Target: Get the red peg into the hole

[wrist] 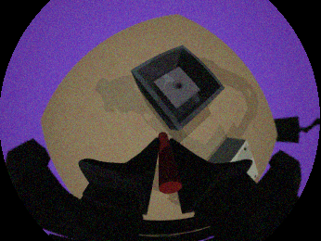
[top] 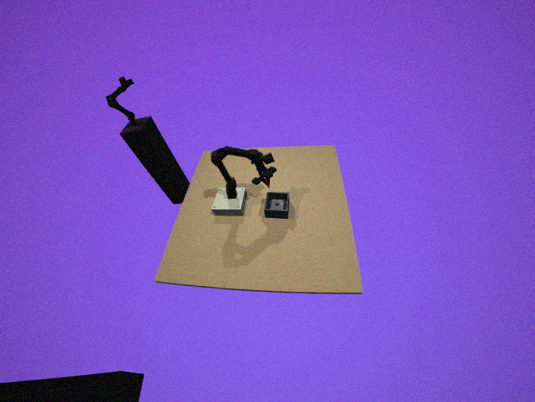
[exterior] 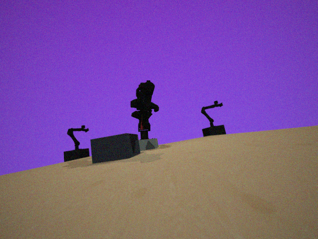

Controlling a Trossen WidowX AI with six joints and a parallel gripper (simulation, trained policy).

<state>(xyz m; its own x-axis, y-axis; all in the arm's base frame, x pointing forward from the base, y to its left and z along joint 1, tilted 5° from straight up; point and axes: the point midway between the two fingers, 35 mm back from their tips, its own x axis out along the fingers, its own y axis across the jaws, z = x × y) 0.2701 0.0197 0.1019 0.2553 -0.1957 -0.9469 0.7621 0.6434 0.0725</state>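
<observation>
The grey plate is 12 cm to the right of my gripper tip, 9 cm below it and 5 cm ahead of it. Also, from my gripper tip: dark box (12 cm to the right, 11 cm below, 5 cm ahead); red peg (2 cm above, 1 cm to the left, 1 cm behind).
</observation>
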